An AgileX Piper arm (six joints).
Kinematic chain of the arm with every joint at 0, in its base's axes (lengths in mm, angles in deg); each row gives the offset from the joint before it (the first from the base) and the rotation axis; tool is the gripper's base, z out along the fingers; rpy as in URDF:
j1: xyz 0 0 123 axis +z
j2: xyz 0 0 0 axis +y
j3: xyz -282.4 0 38.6 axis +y
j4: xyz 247.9 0 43.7 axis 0.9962 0 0.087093
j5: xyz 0 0 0 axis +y
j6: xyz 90.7 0 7.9 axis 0.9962 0 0.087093
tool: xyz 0 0 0 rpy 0 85.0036 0
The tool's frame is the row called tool.
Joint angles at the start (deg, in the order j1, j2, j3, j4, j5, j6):
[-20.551, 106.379, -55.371, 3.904, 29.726, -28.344]
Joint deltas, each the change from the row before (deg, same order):
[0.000, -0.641, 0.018, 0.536, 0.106, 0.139]
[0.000, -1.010, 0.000, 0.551, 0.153, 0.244]
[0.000, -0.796, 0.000, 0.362, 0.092, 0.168]
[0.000, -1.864, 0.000, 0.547, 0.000, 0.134]
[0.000, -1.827, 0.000, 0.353, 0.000, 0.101]
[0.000, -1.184, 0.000, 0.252, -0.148, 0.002]
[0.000, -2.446, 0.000, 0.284, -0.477, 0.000]
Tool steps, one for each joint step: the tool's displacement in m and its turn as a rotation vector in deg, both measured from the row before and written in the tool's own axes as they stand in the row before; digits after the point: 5 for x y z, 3 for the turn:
[-0.00076, 0.00026, -0.00354, -0.025, -0.599, 0.582]
[-0.00123, 0.00018, -0.00565, 0.096, -0.916, 0.680]
[-0.00099, 0.00010, -0.00445, 0.113, -0.733, 0.445]
[-0.00243, -0.00003, -0.01045, 0.480, -1.843, 0.516]
[-0.00234, -0.00010, -0.01024, 0.537, -1.769, 0.310]
[-0.00178, -0.00014, -0.00663, 0.400, -1.285, 0.154]
[-0.00373, -0.00050, -0.01376, 1.002, -2.756, 0.106]

